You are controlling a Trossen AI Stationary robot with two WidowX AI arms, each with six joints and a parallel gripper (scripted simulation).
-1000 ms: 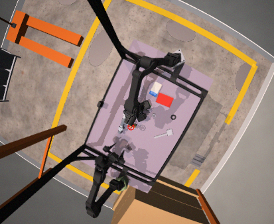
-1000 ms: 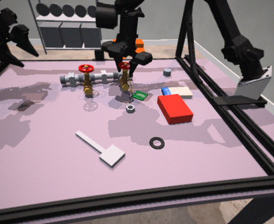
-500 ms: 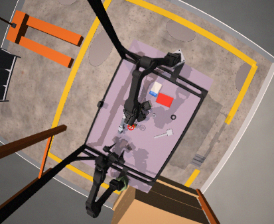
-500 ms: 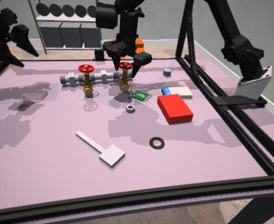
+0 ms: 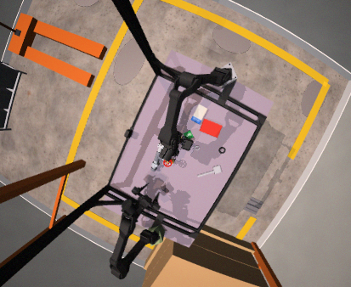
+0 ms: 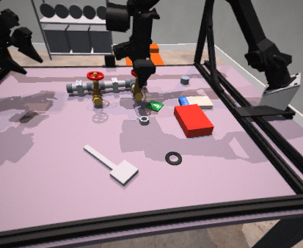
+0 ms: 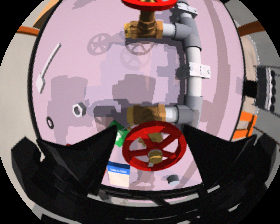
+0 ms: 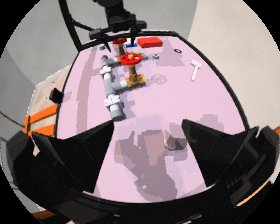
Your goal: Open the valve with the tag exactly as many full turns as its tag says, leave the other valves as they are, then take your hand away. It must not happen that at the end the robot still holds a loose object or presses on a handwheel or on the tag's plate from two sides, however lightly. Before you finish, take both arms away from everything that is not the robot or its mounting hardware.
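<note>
Now: left hand 60 mm short of the green tag, 40 mm to the right of it and 100 mm above it. Round my left hand: red block (170 mm ahead, 140 mm to the left, 90 mm below); grey nut (150 mm ahead, 10 mm to the right, 90 mm below); flat grey wrench (300 mm ahead, 120 mm to the right, 100 mm below).
</note>
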